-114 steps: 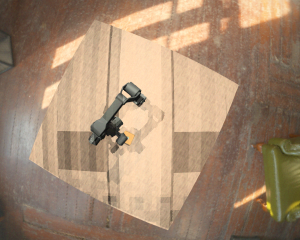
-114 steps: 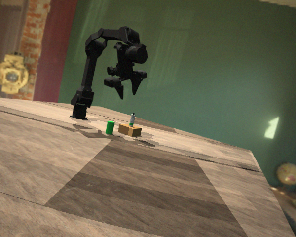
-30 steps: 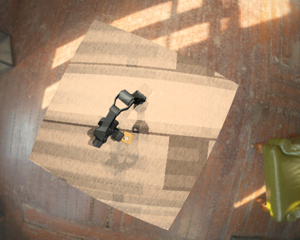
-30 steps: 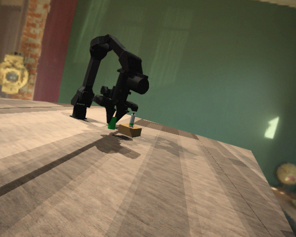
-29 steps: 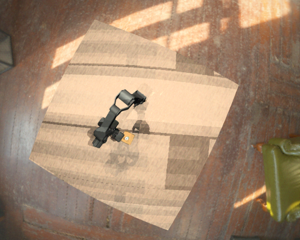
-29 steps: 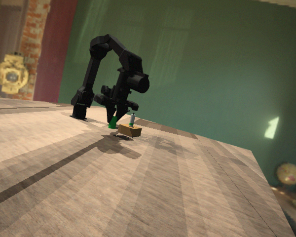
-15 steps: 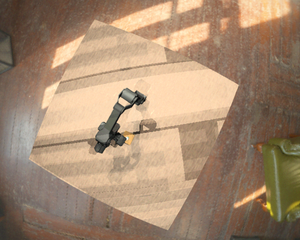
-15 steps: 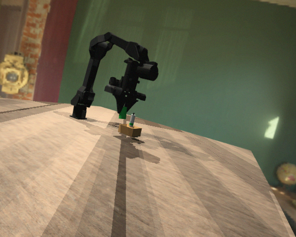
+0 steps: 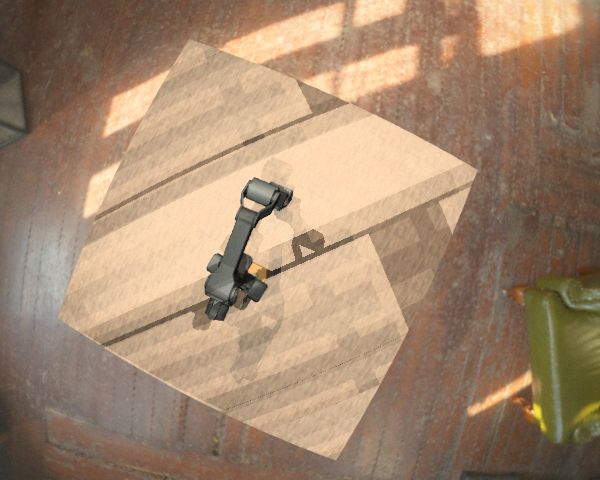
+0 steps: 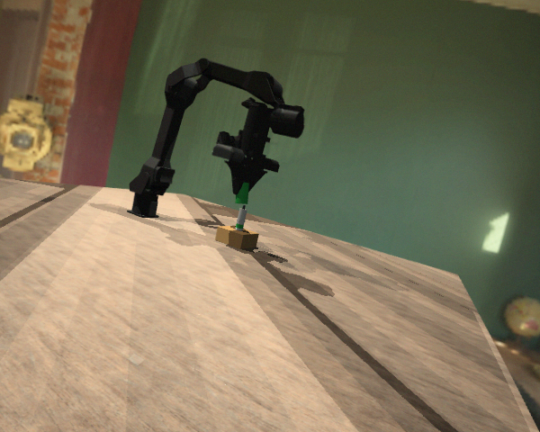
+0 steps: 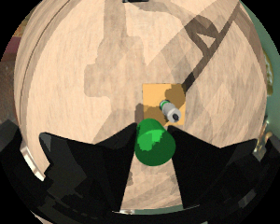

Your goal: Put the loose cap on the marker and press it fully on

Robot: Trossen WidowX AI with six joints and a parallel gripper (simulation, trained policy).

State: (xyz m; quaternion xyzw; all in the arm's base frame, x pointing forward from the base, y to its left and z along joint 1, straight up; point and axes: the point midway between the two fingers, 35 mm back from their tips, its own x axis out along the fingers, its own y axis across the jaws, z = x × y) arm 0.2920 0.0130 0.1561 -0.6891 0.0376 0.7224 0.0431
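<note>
The tan holder block lies 10 cm below my gripper tip and 3 cm to the left of it. Round my gripper tip: green cap 1 cm ahead, 1 cm above.
</note>
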